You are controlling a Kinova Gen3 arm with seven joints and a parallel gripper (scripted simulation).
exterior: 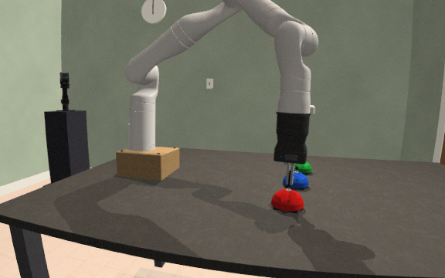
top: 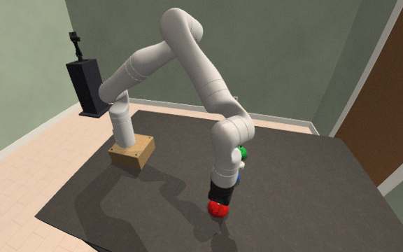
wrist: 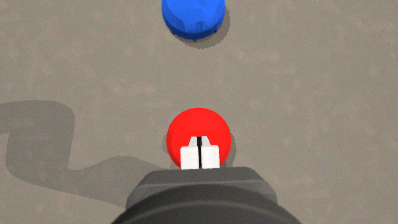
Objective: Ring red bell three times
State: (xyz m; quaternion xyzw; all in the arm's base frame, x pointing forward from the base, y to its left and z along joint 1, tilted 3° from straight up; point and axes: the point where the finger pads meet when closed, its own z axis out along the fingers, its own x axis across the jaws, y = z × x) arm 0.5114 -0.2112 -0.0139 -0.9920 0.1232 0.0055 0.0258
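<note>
The red bell is 40 mm below my hand. Round my hand: green bell (80 mm ahead, 340 mm to the left, 40 mm below); then blue bell (40 mm ahead, 170 mm to the left, 40 mm below).
</note>
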